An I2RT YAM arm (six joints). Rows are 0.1 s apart.
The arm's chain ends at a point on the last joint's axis. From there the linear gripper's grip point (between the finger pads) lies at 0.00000 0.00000 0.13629 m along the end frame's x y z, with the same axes.
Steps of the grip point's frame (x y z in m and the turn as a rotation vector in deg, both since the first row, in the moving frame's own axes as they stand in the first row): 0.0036 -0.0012 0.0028 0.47 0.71 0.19; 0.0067 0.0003 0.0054 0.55 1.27 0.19; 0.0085 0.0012 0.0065 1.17 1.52 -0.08; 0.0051 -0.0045 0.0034 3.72 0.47 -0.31; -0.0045 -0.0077 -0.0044 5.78 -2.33 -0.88; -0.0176 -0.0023 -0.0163 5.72 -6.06 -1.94; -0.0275 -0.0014 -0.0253 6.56 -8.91 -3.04; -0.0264 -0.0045 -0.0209 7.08 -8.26 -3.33
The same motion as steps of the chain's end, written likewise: 0.0019 -0.0001 0.0028 0.47 0.71 0.19; 0.0037 0.0016 0.0054 0.55 1.27 0.19; 0.0049 0.0040 0.0066 1.17 1.52 -0.08; 0.0040 0.0043 0.0037 3.72 0.47 -0.31; 0.0011 0.0060 -0.0036 5.78 -2.33 -0.88; -0.0030 0.0110 -0.0149 5.72 -6.06 -1.94; -0.0060 0.0135 -0.0228 6.56 -8.91 -3.04; -0.0064 0.0117 -0.0185 7.08 -8.26 -3.33
